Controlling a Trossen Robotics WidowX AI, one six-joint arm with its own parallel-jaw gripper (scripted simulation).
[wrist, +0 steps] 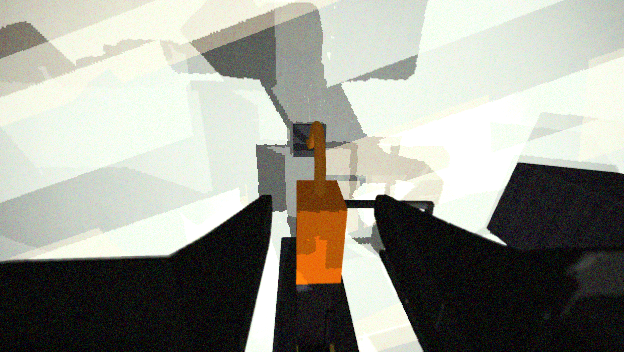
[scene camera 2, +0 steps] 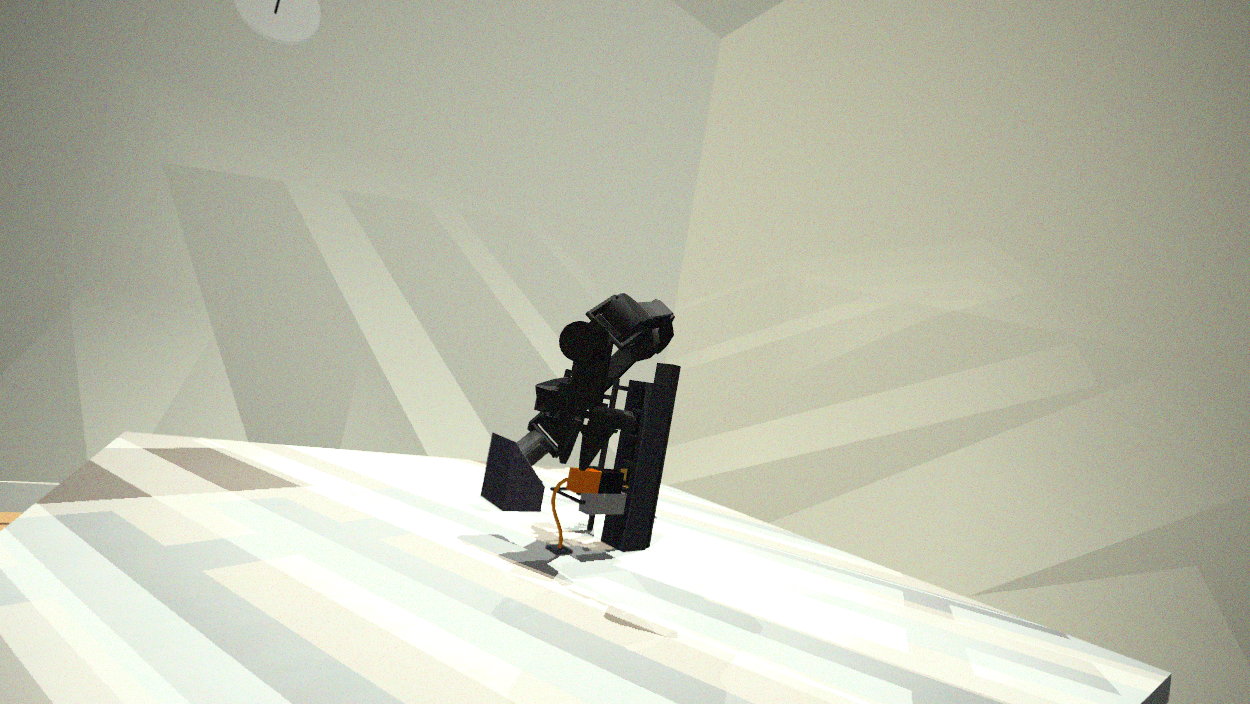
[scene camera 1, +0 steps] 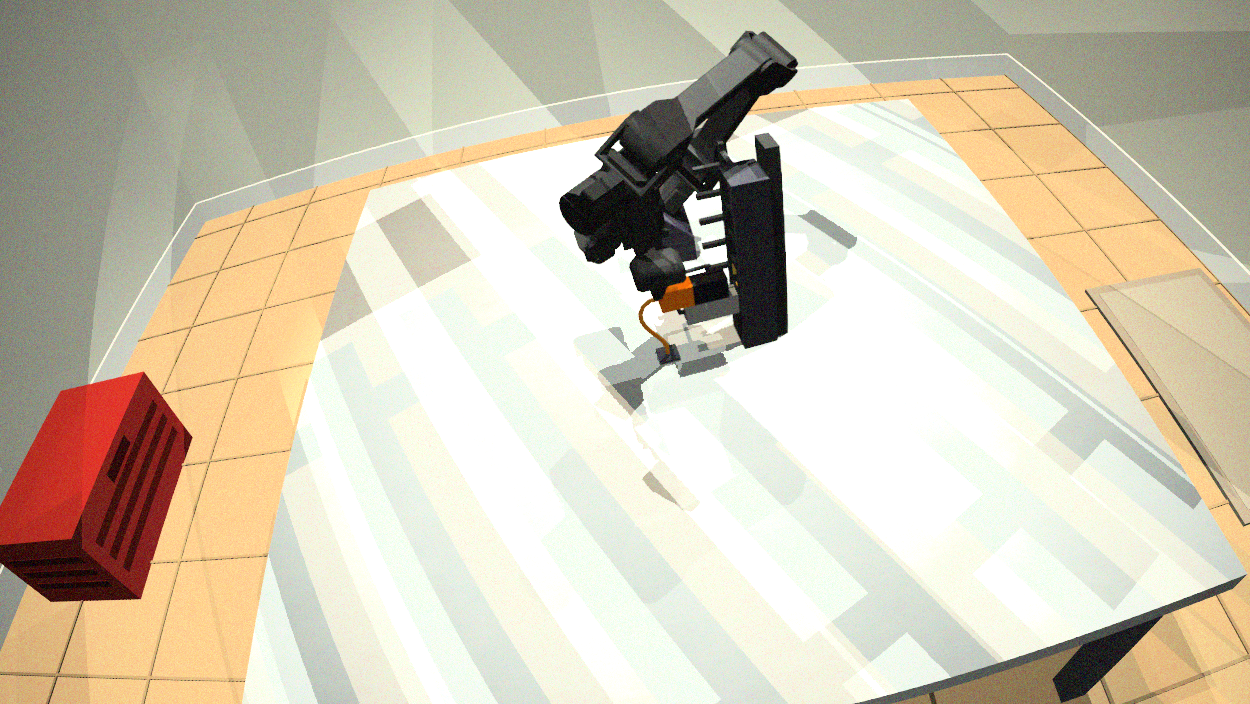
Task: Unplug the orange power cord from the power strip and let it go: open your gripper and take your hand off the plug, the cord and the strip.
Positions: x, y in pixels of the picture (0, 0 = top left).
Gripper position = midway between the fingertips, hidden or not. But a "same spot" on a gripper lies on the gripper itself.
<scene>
my gripper: wrist 323, 203; scene camera 2; scene camera 1
same spot on my gripper: (scene camera 1: 657, 294) = (scene camera 2: 586, 462)
</scene>
